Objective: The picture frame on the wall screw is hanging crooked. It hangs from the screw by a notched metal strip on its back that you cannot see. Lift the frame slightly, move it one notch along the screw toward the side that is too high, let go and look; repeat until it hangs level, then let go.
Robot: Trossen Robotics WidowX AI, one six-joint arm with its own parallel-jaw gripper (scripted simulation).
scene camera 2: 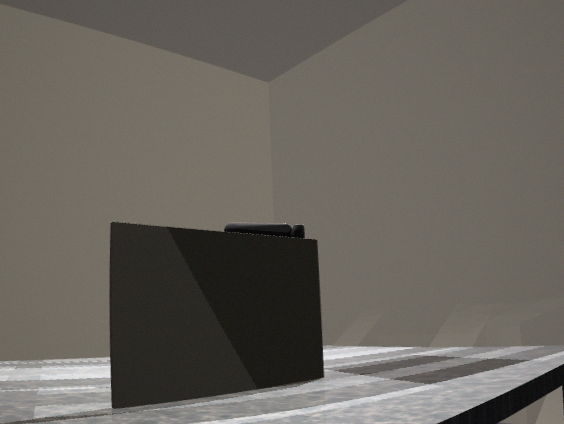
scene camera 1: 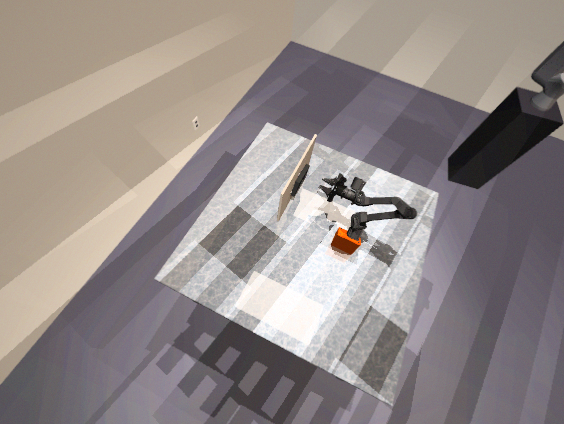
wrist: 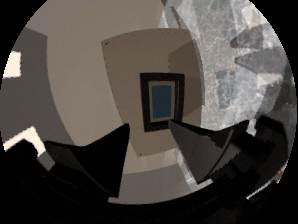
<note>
I see my gripper (wrist: 149,124), a picture frame (wrist: 162,95) and a wall panel (scene camera 2: 194,313).
The wall panel shows as well in the wrist view (wrist: 170,50). Scene camera 2 does not show the picture frame, which is hidden by the wall panel.
</note>
